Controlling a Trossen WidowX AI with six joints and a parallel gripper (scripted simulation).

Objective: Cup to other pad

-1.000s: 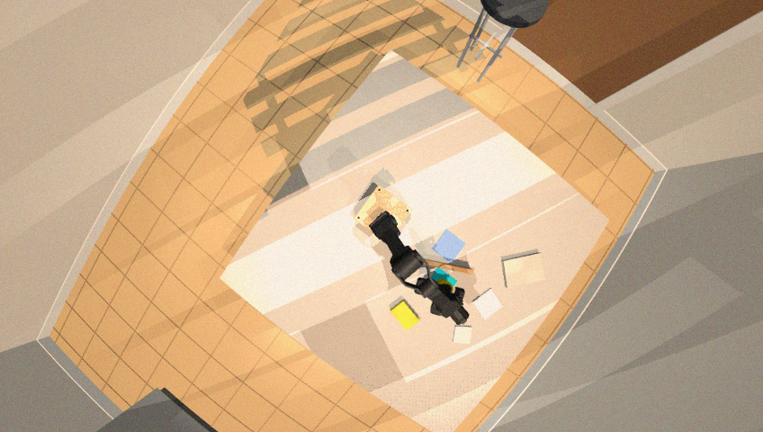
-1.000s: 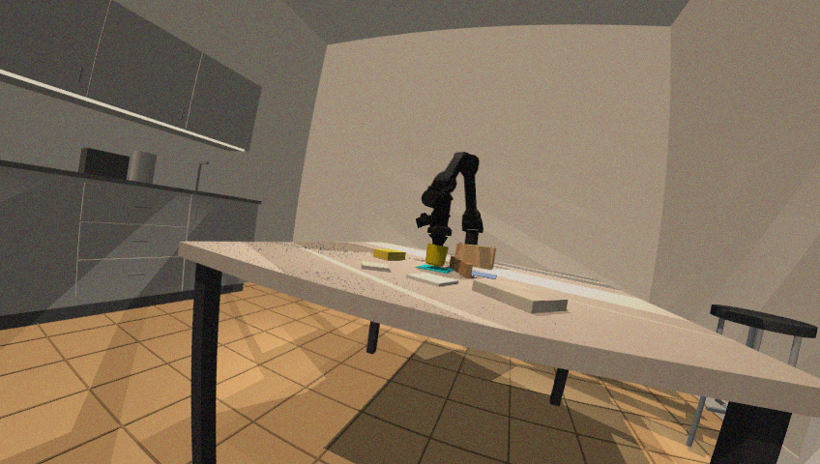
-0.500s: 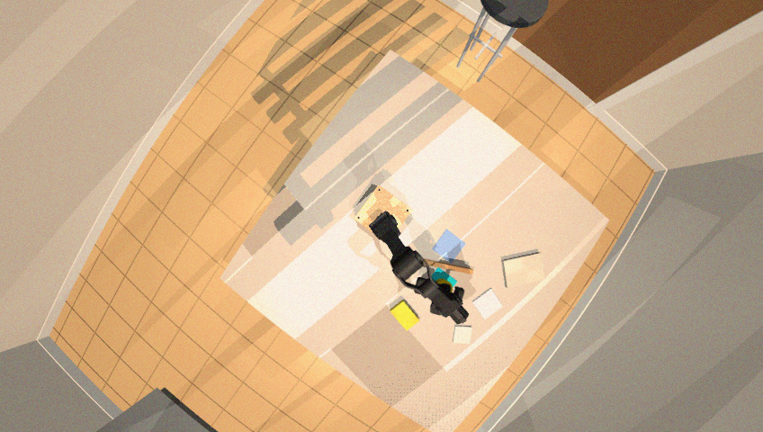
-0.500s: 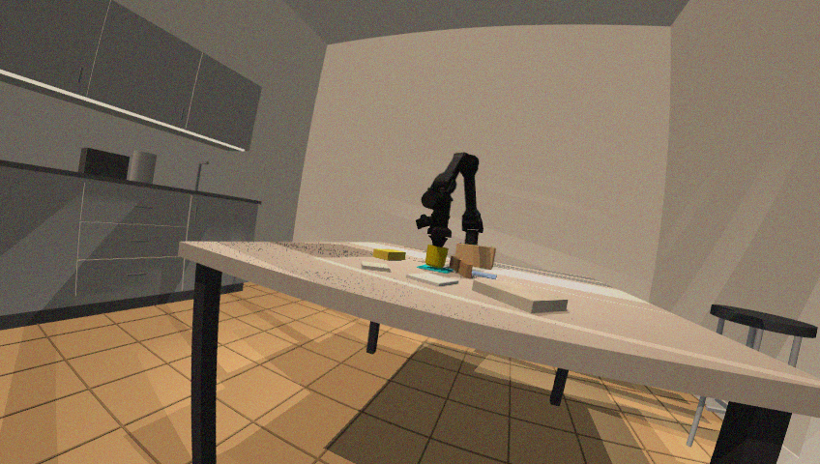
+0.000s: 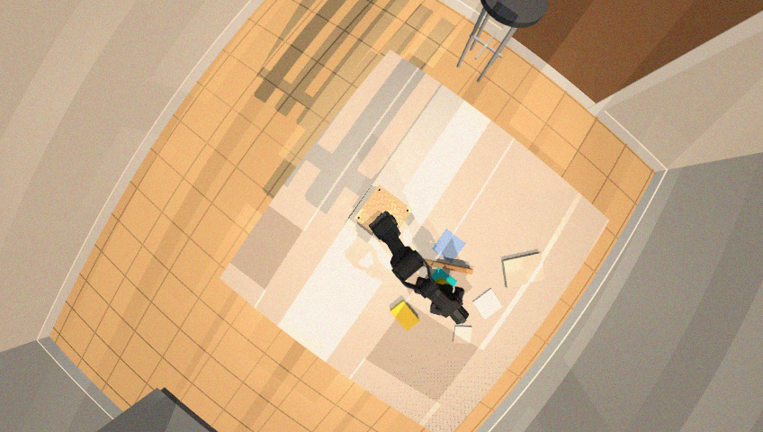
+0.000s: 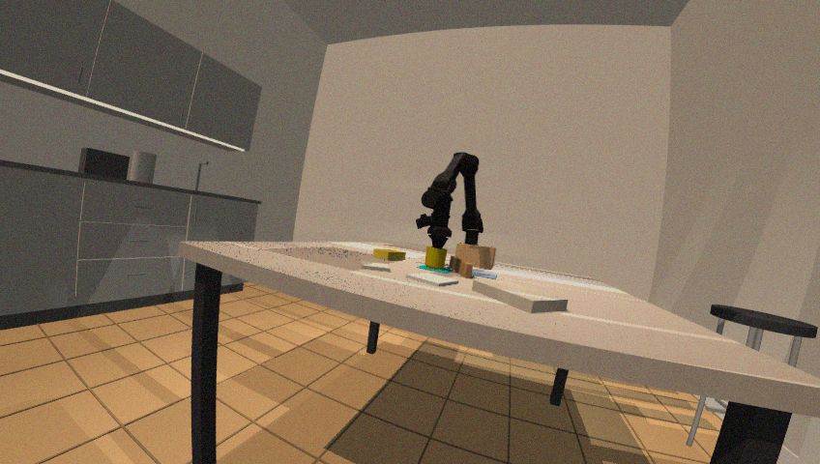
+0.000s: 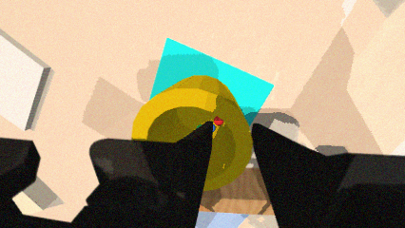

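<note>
My gripper tip is now 2 cm short of the yellow cup, 1 cm to the right of it and 1 cm above it. The rest, counted from my gripper tip: cyan pad: 3 cm ahead, 1 cm to the left, 5 cm below; pale blue pad: 3 cm behind, 17 cm to the left, 5 cm below; low wooden wall: 9 cm to the left, 3 cm below.
</note>
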